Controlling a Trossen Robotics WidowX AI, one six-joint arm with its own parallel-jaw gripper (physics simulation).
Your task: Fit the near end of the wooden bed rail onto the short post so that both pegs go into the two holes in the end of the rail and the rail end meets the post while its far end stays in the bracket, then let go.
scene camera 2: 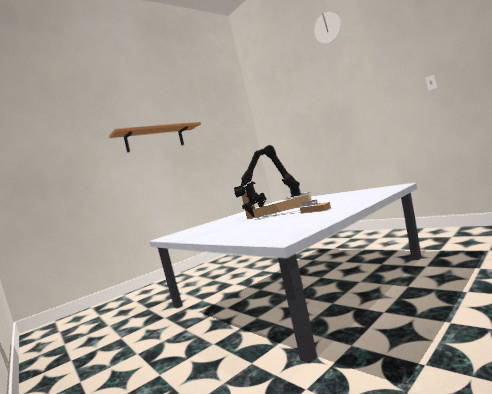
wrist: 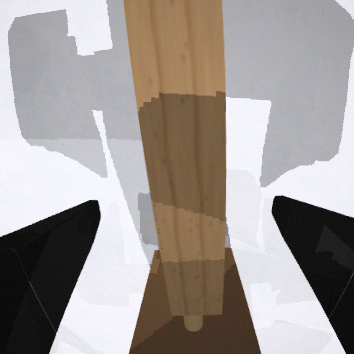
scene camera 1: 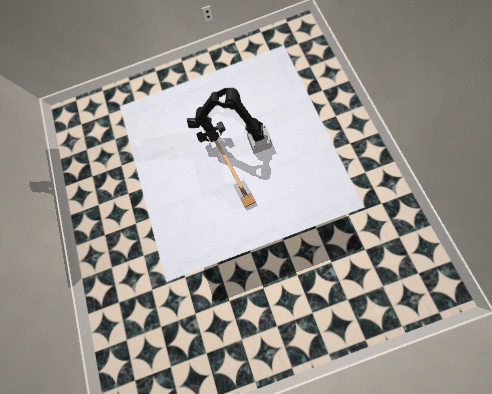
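Seen in the pictures: gripper, between the fingertips: [scene camera 2: 258, 214] [wrist: 187, 206]; arm's base, origin of its link: [scene camera 2: 296, 195] [scene camera 1: 258, 136].
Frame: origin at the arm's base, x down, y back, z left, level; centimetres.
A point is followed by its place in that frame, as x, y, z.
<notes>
The wooden bed rail [scene camera 1: 229, 164] @(-0.6, -23.4, 11.8) [scene camera 2: 282, 206] @(2.8, -24.9, 9.5) [wrist: 185, 150] @(1.4, -26.7, -8.8) runs from the short post to the bracket. In scene camera 2 its near end sits low beside the post [scene camera 2: 249, 215] @(5.7, -30.3, -17.8) [wrist: 230, 332] @(2.3, -29.0, -16.1). In the wrist view one peg [wrist: 193, 323] @(2.4, -27.5, -15.8) shows just beyond the rail's near end, against the brown post face; another peg and the holes do not show. Contact between rail end and post cannot be told. The rail's far end is at the grey bracket [scene camera 1: 240, 189] @(-0.8, -21.9, 28.9); its seating is too small to judge. My gripper [scene camera 1: 212, 134] @(6.2, -26.9, -12.5) [scene camera 2: 255, 205] @(6.2, -26.9, -12.5) [wrist: 187, 206] @(6.2, -26.9, -12.5) is open, its fingers apart on both sides of the rail.
A brown block [scene camera 1: 248, 201] @(4.5, -20.0, 37.1) [scene camera 2: 316, 207] @(5.5, -24.2, 35.0) lies beyond the bracket at the rail's far end. The arm's base [scene camera 1: 261, 141] @(-0.1, 0.6, 4.3) stands on the white table [scene camera 1: 300, 165] @(8.0, 20.0, 25.6) [scene camera 2: 225, 235] @(8.0, -69.7, 8.7), to one side of the rail. The arm arches above the table, and its shadow crosses the tabletop.
</notes>
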